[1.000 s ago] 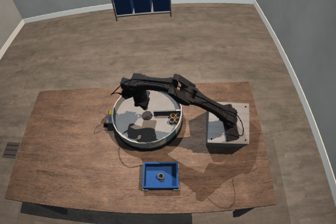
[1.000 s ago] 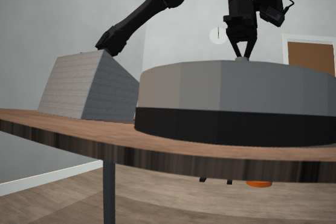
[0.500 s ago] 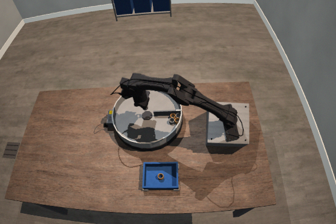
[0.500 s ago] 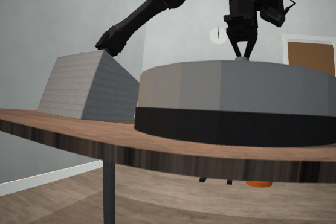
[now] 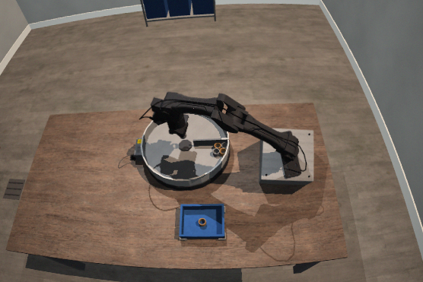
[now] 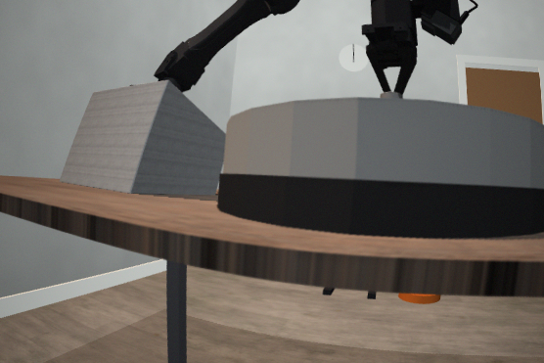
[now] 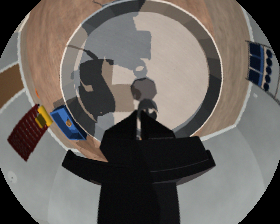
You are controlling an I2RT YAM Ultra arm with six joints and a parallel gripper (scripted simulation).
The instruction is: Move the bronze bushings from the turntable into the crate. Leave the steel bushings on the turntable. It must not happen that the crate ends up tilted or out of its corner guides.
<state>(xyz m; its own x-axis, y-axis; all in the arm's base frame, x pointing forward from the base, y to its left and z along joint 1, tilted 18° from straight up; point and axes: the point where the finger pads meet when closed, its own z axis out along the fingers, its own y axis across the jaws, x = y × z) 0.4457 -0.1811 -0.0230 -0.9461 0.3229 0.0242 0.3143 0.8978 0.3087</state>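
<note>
Now: the grey turntable 11 cm below my hand and 1 cm to the right of it. The rest, counted from my hand: blue crate 37 cm to the left, 13 cm below, 4 cm behind.
</note>
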